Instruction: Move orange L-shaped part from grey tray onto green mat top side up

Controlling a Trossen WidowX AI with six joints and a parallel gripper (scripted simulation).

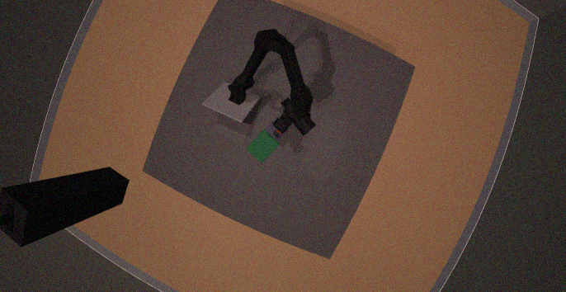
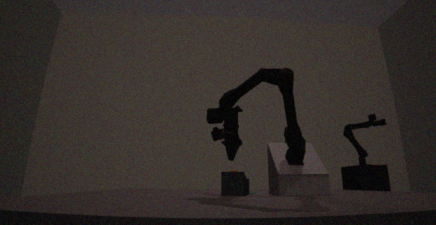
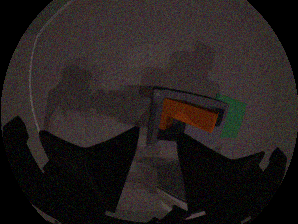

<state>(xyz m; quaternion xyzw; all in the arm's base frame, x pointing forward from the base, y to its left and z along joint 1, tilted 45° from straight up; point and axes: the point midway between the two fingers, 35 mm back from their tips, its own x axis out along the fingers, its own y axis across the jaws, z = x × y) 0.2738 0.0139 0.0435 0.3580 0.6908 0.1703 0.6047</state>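
Now: gripper tip 9 cm above the orange L-shaped part, 4 cm to the left of it and 2 cm past it. Also, from my gripper tip: green mat: 21 cm to the right, 15 cm below, 7 cm behind.
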